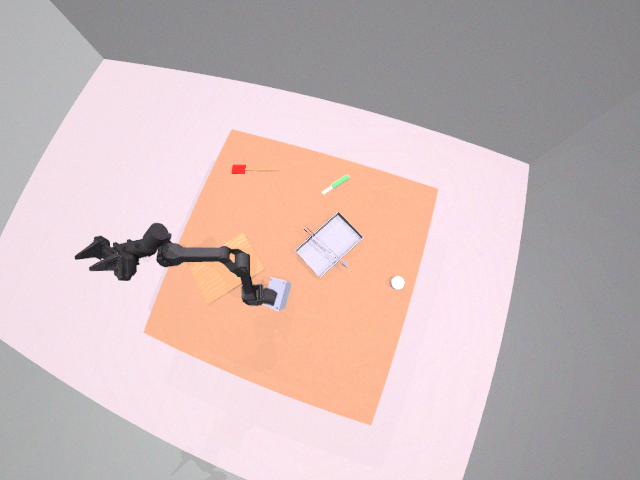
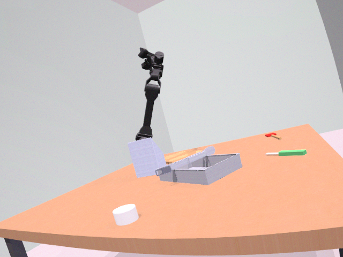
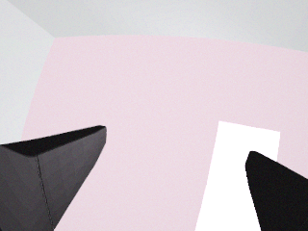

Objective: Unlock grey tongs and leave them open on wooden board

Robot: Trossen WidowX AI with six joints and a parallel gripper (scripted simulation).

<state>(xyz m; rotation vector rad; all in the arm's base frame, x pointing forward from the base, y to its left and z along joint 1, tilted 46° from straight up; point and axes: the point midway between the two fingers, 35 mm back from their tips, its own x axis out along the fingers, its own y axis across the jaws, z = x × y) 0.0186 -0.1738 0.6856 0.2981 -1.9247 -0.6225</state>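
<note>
Now: the grey roasting tin 740 mm below my gripper tip, 560 mm to the right of it and 370 mm ahead of it. Also, from my gripper tip: wooden board: 760 mm below, 90 mm ahead, 60 mm to the right; white cylinder: 950 mm to the right, 750 mm below, 280 mm ahead.
</note>
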